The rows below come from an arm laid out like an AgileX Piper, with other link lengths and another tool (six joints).
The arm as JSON. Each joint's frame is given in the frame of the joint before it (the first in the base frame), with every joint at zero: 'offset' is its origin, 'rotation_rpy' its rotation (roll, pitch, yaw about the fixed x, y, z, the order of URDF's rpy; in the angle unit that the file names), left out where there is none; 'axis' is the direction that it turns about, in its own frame. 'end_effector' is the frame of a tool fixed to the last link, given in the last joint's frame.
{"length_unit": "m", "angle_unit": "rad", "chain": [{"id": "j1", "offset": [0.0, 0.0, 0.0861], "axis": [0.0, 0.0, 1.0]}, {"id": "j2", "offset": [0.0, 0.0, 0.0], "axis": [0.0, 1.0, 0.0]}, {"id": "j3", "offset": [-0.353, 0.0, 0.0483], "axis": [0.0, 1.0, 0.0]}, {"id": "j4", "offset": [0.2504, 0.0, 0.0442], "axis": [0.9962, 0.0, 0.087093]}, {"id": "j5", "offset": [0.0, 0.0, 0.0], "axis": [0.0, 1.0, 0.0]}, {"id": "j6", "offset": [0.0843, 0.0, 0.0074], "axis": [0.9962, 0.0, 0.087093]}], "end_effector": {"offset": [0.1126, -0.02, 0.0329], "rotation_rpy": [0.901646, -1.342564, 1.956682]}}
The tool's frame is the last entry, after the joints.
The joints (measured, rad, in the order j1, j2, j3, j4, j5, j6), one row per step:
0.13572 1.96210 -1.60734 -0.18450 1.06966 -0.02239
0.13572 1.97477 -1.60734 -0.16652 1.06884 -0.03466
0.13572 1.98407 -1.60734 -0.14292 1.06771 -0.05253
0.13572 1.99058 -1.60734 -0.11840 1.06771 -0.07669
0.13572 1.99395 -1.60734 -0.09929 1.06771 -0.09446
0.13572 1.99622 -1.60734 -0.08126 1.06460 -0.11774
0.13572 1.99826 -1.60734 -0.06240 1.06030 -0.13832
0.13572 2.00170 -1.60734 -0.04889 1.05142 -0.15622
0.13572 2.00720 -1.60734 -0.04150 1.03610 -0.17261
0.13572 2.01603 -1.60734 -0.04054 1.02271 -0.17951
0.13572 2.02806 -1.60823 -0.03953 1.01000 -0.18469
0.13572 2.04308 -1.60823 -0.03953 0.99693 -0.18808
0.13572 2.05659 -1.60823 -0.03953 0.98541 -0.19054
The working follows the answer.
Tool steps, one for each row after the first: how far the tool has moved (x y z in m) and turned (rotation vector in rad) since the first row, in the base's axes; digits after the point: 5 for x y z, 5 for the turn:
0.00067 0.00328 -0.00711 0.01254 0.01558 0.00707
0.00097 0.00757 -0.01269 0.02968 0.02863 0.01792
0.00091 0.01212 -0.01687 0.04651 0.04039 0.03437
0.00074 0.01564 -0.01920 0.06019 0.04742 0.04619
0.00120 0.01926 -0.02066 0.07215 0.05037 0.06404
0.00180 0.02297 -0.02189 0.08568 0.05139 0.07913
0.00348 0.02591 -0.02333 0.09503 0.04835 0.09341
0.00662 0.02804 -0.02520 0.09920 0.04024 0.10832
0.00963 0.02886 -0.02879 0.09896 0.03626 0.11547
0.01282 0.02966 -0.03382 0.09893 0.03514 0.12074
0.01592 0.03024 -0.04068 0.09812 0.03735 0.12441
0.01858 0.03073 -0.04691 0.09753 0.03953 0.12712

Tool pose at each row, in the base's axes (x y z in m, rotation vector in rad; rounded; the steps above come from the unrounded poses):
0.50220 0.01891 0.16578 2.60898 0.54772 0.38707
0.50287 0.02219 0.15867 2.62481 0.56162 0.37390
0.50317 0.02648 0.15309 2.64345 0.57956 0.36678
0.50311 0.03103 0.14891 2.66018 0.60472 0.36291
0.50294 0.03456 0.14658 2.67318 0.62236 0.36252
0.50339 0.03817 0.14512 2.68185 0.64695 0.36879
0.50400 0.04188 0.14389 2.69188 0.66720 0.37732
0.50568 0.04482 0.14245 2.69663 0.68519 0.38945
0.50882 0.04696 0.14057 2.69448 0.70248 0.40659
0.51183 0.04777 0.13698 2.69121 0.71081 0.41409
0.51502 0.04857 0.13196 2.68950 0.71756 0.41726
0.51812 0.04915 0.12510 2.68852 0.72334 0.41520
0.52078 0.04964 0.11887 2.68797 0.72780 0.41294

